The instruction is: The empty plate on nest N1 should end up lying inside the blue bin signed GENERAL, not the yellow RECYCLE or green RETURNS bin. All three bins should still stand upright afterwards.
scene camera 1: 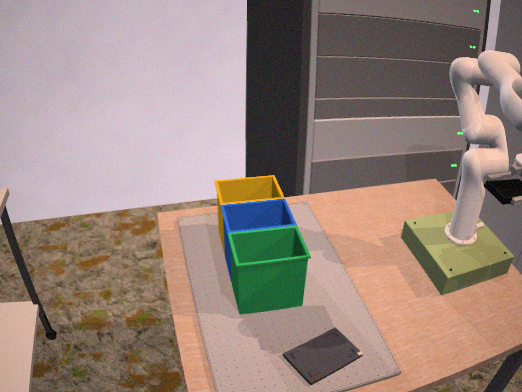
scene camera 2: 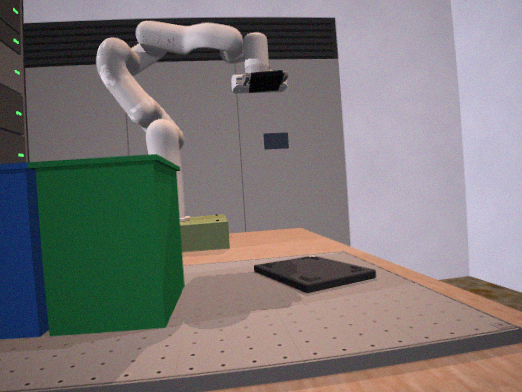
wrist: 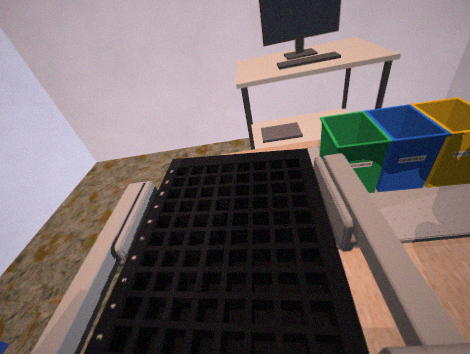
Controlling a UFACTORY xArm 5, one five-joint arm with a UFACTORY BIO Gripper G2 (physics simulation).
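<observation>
My gripper is shut on the black plate, gripping its two long sides. The plate has a grid of wells that look empty. It is held in the air, away from the bins, at the right edge of the scene camera 1 view. The blue bin stands upright between the green bin and the yellow bin, both upright. The bin signs are blurred in the wrist view. A dark flat nest bears no plate.
The bins and nest stand on a perforated board on the wooden table. The arm's green base block stands at the table's right in scene camera 1. A desk with a monitor stands beyond.
</observation>
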